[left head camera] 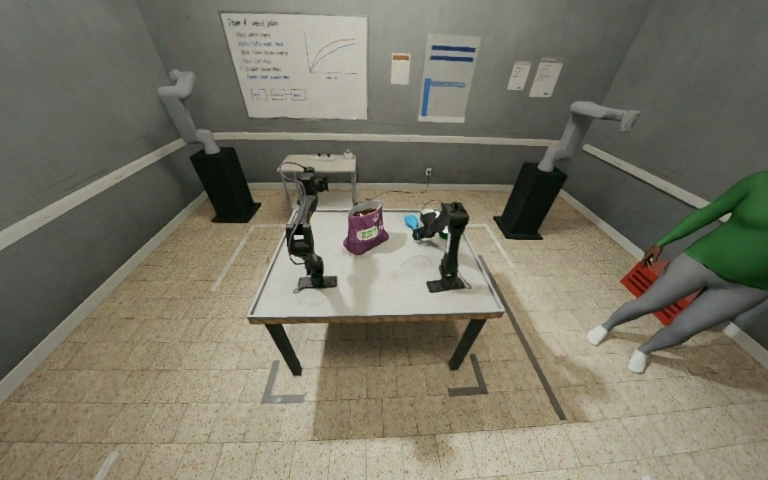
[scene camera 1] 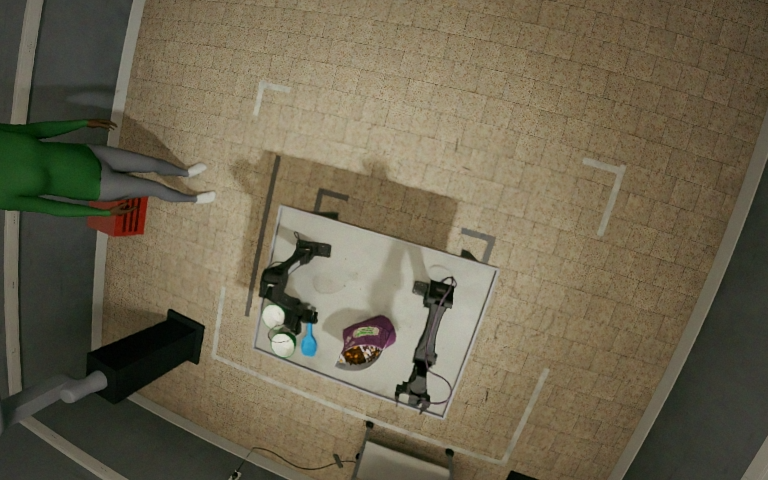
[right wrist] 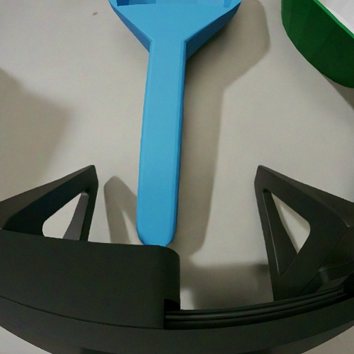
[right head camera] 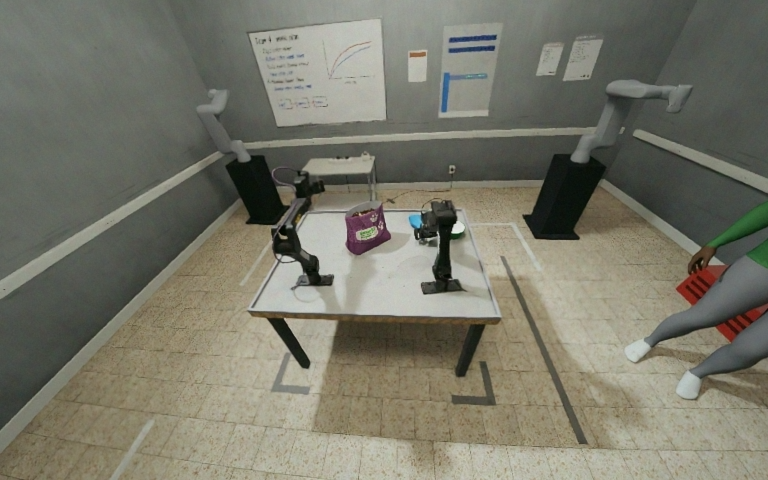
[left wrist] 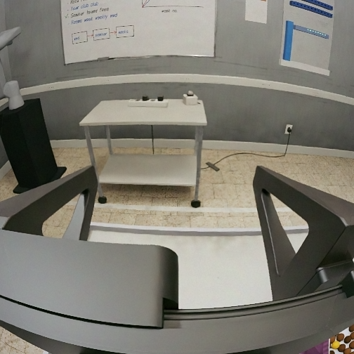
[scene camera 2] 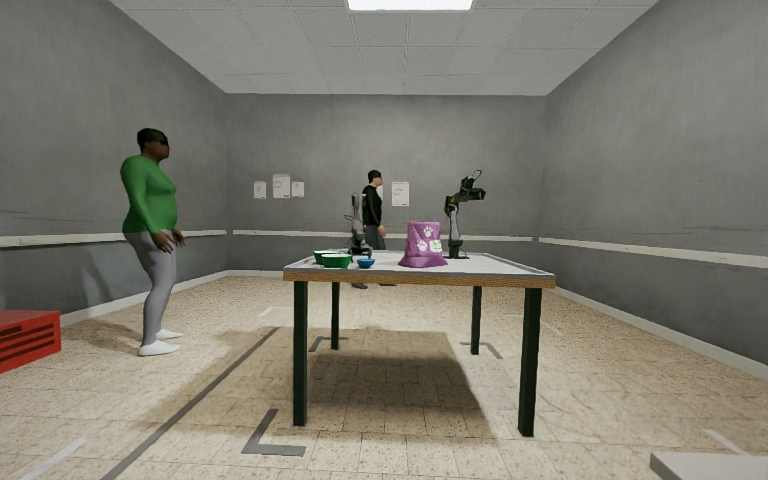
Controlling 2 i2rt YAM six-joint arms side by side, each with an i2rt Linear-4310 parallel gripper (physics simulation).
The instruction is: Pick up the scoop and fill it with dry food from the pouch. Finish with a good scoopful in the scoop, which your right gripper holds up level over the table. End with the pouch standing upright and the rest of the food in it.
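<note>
A blue scoop (left head camera: 411, 221) (right head camera: 416, 219) (scene camera 1: 308, 344) (scene camera 2: 365, 263) (right wrist: 161, 125) lies on the table, bowl up. A purple pouch (left head camera: 365, 232) (right head camera: 368, 230) (scene camera 1: 370, 333) (scene camera 2: 424, 243) stands upright with its top open and brown and yellow food inside. My right gripper (right wrist: 176, 173) is open, low over the table at the scoop's handle. In the right wrist view the handle's end lies between the spread fingers, nearer the left one, gripped by neither. My left gripper (scene camera 1: 411, 406) (left wrist: 174, 174) is open and empty, high above the table edge beyond the pouch.
Two green bowls with white insides (scene camera 1: 273, 315) (scene camera 1: 283, 343) stand beside the scoop; one bowl (right wrist: 320, 42) shows at the right wrist view's upper right. The table (left head camera: 379, 294) has a raised rim. A white cart (left wrist: 145, 112) stands beyond it. A person in green (scene camera 2: 150, 198) stands nearby.
</note>
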